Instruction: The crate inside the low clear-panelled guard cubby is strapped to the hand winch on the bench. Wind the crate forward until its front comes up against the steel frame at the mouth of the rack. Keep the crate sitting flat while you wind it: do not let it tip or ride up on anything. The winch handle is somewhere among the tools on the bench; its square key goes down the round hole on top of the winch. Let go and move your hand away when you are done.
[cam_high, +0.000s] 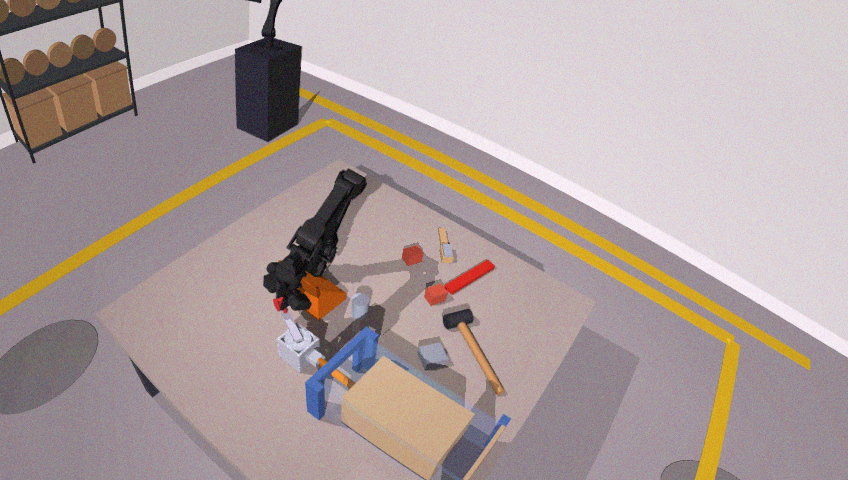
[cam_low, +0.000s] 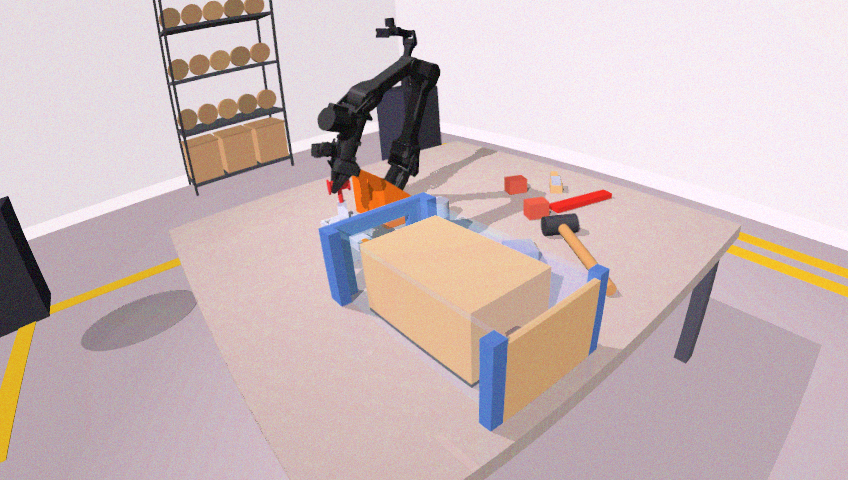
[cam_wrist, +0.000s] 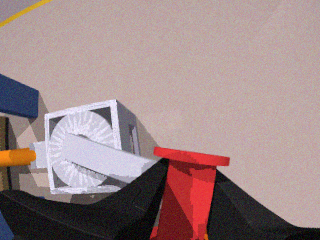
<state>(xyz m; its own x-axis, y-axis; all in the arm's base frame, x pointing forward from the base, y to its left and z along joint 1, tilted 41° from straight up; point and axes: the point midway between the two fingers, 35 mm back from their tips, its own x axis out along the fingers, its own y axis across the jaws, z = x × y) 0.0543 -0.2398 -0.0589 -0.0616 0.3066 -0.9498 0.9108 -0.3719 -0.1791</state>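
Right now my gripper tip is 4 cm short of the winch handle and 3 cm above it. Also, from my gripper tip: red knob (2 cm to the left, 1 cm ahead); grey hand winch (10 cm below, 8 cm ahead, 4 cm to the right); blue steel frame (26 cm ahead, 5 cm to the right, 3 cm below).
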